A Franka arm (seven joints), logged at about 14 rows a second.
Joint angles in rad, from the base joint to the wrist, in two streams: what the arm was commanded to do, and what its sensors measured. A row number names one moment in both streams.
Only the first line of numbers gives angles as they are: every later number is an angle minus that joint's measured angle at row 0.
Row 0, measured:
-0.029 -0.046 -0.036 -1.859 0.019 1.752 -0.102
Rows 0 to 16, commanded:
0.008 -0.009 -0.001 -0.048 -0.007 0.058 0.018
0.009 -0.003 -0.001 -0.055 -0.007 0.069 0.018
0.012 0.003 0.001 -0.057 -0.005 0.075 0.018
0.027 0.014 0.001 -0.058 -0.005 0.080 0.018
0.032 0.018 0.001 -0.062 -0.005 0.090 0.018
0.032 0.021 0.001 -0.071 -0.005 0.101 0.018
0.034 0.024 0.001 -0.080 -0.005 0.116 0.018
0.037 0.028 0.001 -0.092 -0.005 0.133 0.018
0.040 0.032 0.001 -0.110 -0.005 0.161 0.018
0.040 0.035 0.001 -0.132 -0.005 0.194 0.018
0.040 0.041 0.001 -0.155 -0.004 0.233 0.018
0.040 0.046 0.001 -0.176 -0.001 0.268 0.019
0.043 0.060 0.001 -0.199 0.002 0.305 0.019
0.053 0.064 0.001 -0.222 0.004 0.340 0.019
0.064 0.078 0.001 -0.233 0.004 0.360 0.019
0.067 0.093 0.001 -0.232 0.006 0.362 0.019
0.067 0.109 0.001 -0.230 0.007 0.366 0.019
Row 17, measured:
0.056 0.094 0.003 -0.223 0.000 0.343 0.000
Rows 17 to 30, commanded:
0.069 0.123 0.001 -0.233 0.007 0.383 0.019
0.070 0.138 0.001 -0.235 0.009 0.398 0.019
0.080 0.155 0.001 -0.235 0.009 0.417 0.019
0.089 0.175 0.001 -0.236 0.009 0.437 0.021
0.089 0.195 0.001 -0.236 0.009 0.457 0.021
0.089 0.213 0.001 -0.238 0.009 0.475 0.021
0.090 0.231 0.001 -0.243 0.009 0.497 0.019
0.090 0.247 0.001 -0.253 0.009 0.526 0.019
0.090 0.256 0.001 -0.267 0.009 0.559 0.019
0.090 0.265 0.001 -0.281 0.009 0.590 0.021
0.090 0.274 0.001 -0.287 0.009 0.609 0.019
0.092 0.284 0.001 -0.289 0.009 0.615 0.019
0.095 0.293 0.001 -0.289 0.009 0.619 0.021
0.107 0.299 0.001 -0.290 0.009 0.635 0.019
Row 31, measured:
0.086 0.298 0.004 -0.278 0.000 0.602 0.002
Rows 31 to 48, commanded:
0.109 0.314 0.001 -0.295 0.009 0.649 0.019
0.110 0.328 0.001 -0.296 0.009 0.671 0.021
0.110 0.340 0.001 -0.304 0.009 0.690 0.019
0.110 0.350 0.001 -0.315 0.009 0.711 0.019
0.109 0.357 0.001 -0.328 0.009 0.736 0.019
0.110 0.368 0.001 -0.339 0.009 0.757 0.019
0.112 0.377 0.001 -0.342 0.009 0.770 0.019
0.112 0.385 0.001 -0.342 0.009 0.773 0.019
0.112 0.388 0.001 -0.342 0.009 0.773 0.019
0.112 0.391 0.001 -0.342 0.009 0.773 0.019
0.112 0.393 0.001 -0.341 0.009 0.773 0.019
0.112 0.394 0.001 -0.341 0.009 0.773 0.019
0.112 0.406 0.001 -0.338 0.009 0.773 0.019
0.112 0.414 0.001 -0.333 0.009 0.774 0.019
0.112 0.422 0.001 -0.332 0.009 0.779 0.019
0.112 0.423 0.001 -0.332 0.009 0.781 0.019
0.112 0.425 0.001 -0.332 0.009 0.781 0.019
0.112 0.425 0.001 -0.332 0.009 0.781 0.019
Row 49, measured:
0.105 0.421 0.004 -0.332 0.000 0.762 0.002
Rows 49 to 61, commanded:
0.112 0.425 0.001 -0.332 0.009 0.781 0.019
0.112 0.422 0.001 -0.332 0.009 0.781 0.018
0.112 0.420 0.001 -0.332 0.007 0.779 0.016
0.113 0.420 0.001 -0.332 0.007 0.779 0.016
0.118 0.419 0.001 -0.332 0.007 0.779 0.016
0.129 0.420 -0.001 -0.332 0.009 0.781 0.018
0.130 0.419 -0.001 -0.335 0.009 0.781 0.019
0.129 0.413 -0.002 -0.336 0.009 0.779 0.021
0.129 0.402 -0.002 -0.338 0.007 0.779 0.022
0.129 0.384 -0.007 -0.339 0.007 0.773 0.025
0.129 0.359 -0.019 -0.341 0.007 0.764 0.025
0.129 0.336 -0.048 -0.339 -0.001 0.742 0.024
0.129 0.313 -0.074 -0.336 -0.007 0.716 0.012
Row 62, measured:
0.117 0.378 -0.024 -0.324 0.000 0.758 0.006
